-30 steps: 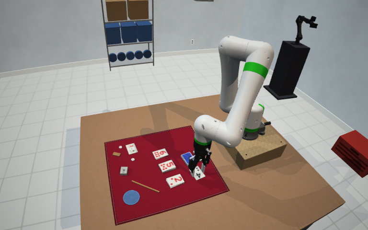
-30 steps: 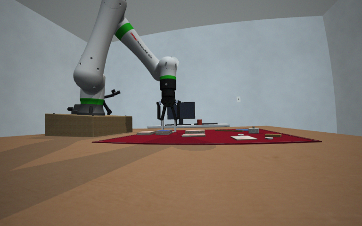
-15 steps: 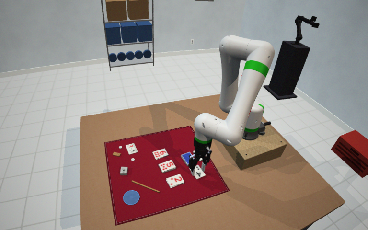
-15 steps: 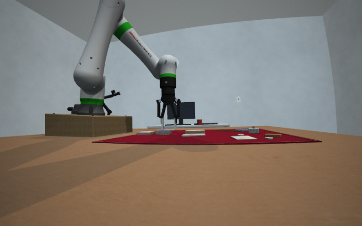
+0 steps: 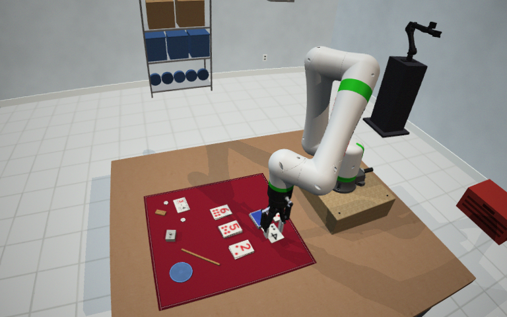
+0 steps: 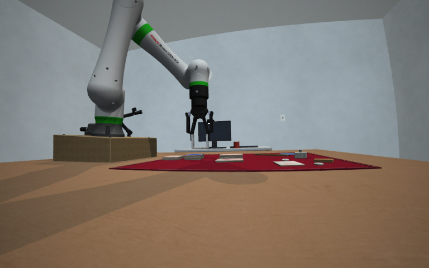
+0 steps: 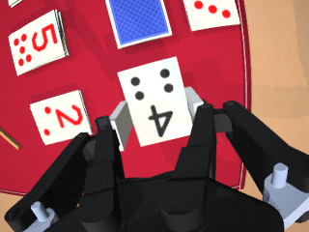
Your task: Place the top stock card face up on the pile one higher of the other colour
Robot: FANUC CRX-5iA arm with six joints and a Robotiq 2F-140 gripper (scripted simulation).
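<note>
My gripper is now 200 mm short of the red card cloth, 110 mm to the left of it and 80 mm above it. Round my hand: grey box: 420 mm ahead, 110 mm to the right, 50 mm below; wooden stick: 320 mm ahead, 70 mm below, 20 mm to the left.
</note>
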